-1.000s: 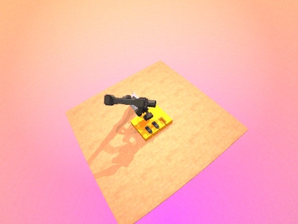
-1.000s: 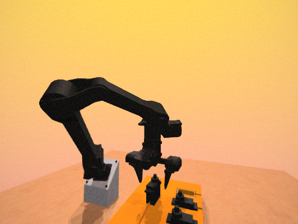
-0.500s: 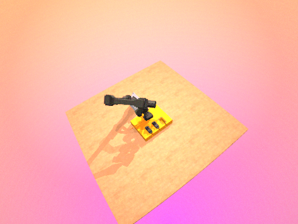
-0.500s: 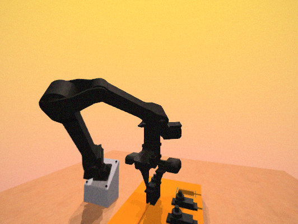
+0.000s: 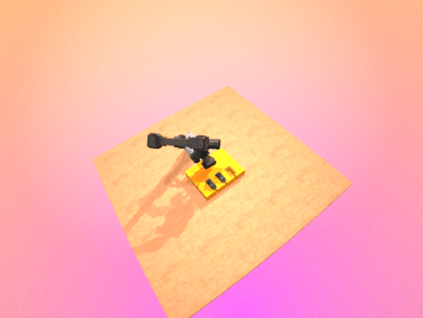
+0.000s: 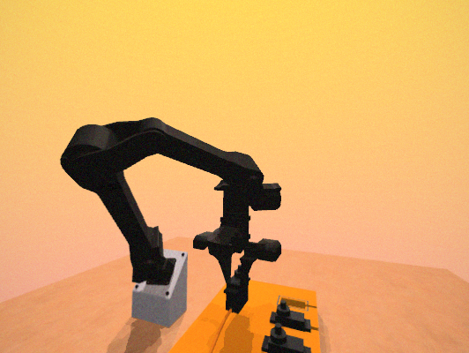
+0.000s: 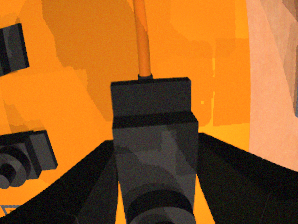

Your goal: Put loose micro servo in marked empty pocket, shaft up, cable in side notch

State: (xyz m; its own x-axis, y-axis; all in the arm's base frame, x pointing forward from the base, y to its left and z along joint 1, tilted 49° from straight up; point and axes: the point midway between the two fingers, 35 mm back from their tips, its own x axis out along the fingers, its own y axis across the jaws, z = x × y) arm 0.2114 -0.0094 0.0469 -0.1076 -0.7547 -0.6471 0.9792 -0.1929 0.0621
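Right now my gripper tip is 9 cm above the orange deck and 3 cm to the right of it.
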